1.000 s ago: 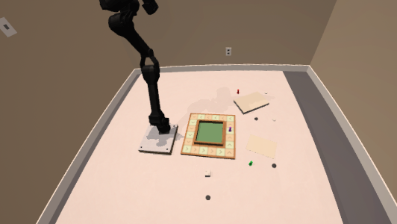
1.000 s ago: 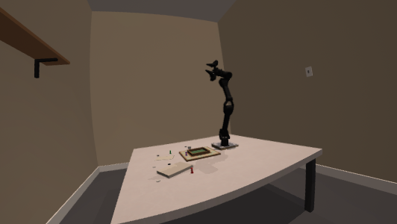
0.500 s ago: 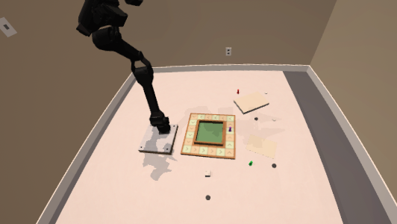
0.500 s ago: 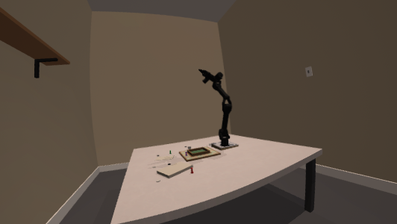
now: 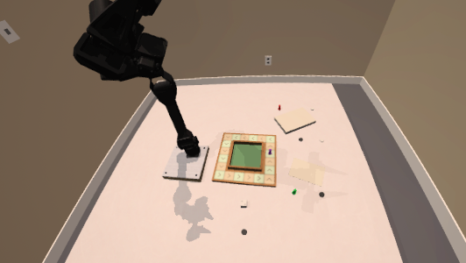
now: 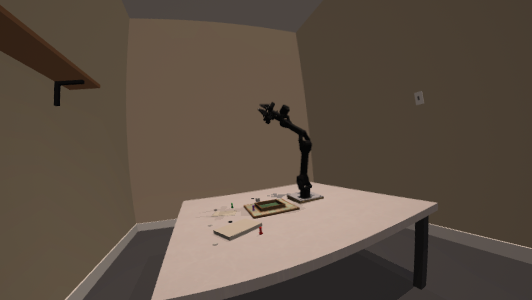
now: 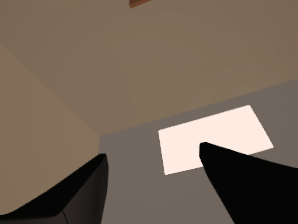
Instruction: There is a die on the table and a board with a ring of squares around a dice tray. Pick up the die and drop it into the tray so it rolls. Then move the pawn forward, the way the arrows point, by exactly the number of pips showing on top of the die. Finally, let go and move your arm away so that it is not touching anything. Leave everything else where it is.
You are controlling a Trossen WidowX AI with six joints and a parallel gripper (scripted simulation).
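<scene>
My gripper tip is 70 cm above the white die, 7 cm short of it and 2 cm to the left of it. From my gripper tip the other things lie so: purple pawn 69 cm below, 21 cm to the left, 21 cm ahead; then green tray 71 cm below, 21 cm to the left, 9 cm ahead; then green pawn 70 cm below, 28 cm ahead, 1 cm to the left.
</scene>
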